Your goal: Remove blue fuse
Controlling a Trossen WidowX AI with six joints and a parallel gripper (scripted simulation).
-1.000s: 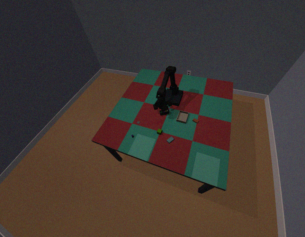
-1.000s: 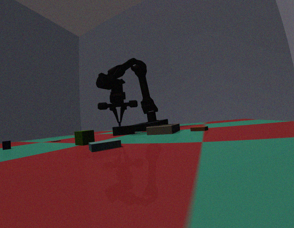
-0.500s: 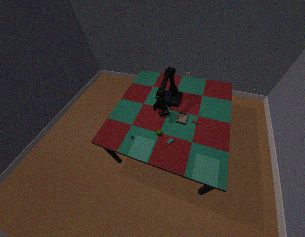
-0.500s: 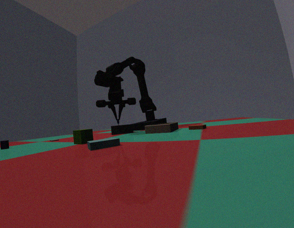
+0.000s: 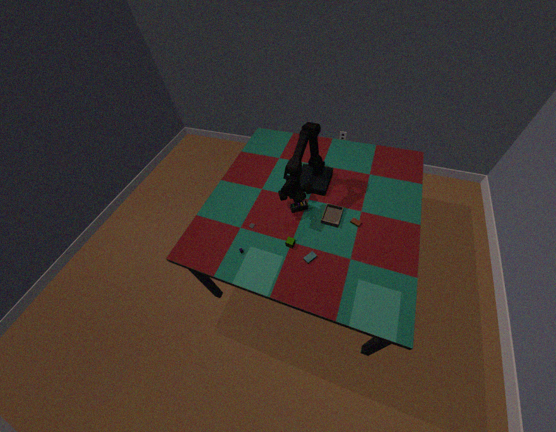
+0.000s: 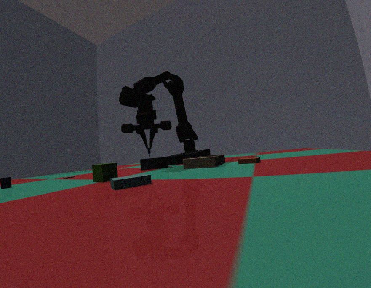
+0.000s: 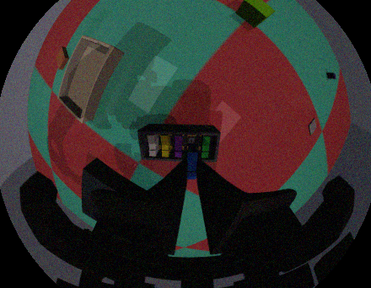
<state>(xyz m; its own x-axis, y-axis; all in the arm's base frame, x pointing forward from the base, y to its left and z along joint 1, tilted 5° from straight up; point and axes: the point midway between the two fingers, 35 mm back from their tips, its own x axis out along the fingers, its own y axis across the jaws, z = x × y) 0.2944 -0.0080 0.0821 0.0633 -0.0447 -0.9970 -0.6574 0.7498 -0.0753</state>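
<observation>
Right now my gripper tip is 220 mm to the right of the tan tray, 70 mm above it and 40 mm past it. Round my gripper tip: green cube: 240 mm ahead, 80 mm to the left, 60 mm below; then small grey piece: 220 mm ahead, 190 mm to the right, 80 mm below; then blue fuse: 10 mm below.
</observation>
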